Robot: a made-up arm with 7 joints.
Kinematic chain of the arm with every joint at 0, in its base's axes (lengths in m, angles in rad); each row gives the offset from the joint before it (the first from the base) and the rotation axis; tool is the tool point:
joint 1: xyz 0 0.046 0 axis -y
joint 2: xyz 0 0.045 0 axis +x
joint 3: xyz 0 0 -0.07 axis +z
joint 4: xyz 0 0 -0.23 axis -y
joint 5: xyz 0 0 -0.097 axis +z
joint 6: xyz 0 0 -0.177 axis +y
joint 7: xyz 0 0 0 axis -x
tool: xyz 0 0 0
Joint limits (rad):
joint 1: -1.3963..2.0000
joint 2: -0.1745..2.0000
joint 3: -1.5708..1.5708
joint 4: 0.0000..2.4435
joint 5: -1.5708..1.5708
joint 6: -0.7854..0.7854
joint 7: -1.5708..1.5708
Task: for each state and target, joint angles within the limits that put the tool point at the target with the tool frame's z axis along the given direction. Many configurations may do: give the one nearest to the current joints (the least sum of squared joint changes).
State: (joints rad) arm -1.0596 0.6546 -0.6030 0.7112 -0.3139 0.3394 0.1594
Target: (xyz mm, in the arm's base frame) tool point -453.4 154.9 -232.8 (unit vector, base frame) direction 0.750 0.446 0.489
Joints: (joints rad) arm -1.3963 0.4604 -0.8130 0.9263 -0.2074 -0.1062 0.2580
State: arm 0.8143 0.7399 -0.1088 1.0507 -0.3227 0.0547 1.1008
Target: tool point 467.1 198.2 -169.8 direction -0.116 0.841 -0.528
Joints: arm 0.7606 0.1423 0.1919 0.9663 0.5341 0.0547 1.5708
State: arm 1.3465 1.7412 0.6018 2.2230 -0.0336 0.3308 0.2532
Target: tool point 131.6 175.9 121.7 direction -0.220 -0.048 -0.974
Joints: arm 0.9339 1.0628 0.0686 2.4416 -0.2602 0.7537 -0.1425
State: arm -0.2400 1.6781 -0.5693 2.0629 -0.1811 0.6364 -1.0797
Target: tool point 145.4 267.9 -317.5 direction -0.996 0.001 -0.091
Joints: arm -0.1386 1.1573 -0.8129 1.6428 -0.3639 0.4477 -0.9511
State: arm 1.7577 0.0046 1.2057 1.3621 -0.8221 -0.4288 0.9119
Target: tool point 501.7 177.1 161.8 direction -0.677 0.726 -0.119
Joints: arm 1.6495 -0.1096 0.8604 0.7506 -1.1622 -0.3690 1.2993
